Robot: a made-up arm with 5 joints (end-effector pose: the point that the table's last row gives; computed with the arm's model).
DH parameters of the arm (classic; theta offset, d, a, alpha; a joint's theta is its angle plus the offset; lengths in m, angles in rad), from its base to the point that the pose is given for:
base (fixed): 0 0.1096 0 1.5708
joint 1: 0 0.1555 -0.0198 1.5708
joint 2: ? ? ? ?
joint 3: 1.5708 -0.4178 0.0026 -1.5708
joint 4: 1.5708 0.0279 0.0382 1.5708
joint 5: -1.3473 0 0.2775 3.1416
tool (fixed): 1.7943 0.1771 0 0
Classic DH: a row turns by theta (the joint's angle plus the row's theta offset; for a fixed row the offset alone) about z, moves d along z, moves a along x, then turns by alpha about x.
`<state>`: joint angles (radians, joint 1 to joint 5).
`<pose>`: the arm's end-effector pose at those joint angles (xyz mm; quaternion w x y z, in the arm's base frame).
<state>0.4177 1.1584 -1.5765 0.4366 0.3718</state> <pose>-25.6 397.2 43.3 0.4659 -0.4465 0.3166 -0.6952</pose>
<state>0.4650 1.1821 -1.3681 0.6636 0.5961</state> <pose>-5.8 381.5 67.5 0.3892 -0.3247 0.3336 -0.7949</pose>
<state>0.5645 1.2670 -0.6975 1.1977 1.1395</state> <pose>-3.7 239.9 150.7 0.2475 -0.0171 0.4974 -0.8313</pose>
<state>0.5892 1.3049 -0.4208 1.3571 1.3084</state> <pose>-28.5 173.7 157.5 0.2473 0.0667 0.5661 -0.7835</pose>
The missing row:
joint 2: 1.5708 0.2507 0.0474 1.5708
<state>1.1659 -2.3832 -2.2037 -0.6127 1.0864</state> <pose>405.4 -649.8 559.2 0.2986 0.0331 0.7816 -0.5467</pose>
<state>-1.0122 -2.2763 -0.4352 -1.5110 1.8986</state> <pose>-278.7 -619.0 -510.6 0.4922 0.7122 0.4947 -0.0759</pose>
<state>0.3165 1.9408 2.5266 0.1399 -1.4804</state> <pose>91.4 32.1 -280.8 0.1565 -0.1095 -0.9814 -0.0216</pose>
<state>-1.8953 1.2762 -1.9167 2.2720 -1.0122</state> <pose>95.8 150.5 432.8 0.3469 0.4295 -0.4246 0.7176</pose>
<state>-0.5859 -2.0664 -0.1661 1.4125 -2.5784</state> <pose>-271.9 -419.4 -210.3 0.6433 -0.2689 -0.4762 -0.5359</pose>
